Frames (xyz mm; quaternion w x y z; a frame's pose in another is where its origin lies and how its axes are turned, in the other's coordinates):
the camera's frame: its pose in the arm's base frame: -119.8 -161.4 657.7 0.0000 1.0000 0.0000 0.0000
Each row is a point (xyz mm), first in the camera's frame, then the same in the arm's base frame.
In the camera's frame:
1: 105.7 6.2 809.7
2: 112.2 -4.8 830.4
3: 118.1 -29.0 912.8
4: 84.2 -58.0 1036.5
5: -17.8 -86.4 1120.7
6: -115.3 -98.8 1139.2
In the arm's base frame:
1: -14.1 -167.6 -152.0
2: -7.6 -156.6 -172.7
3: -1.7 -132.4 -255.1
4: -35.6 -103.4 -378.8
5: -137.6 -75.0 -463.0
6: -235.1 -62.6 -481.5

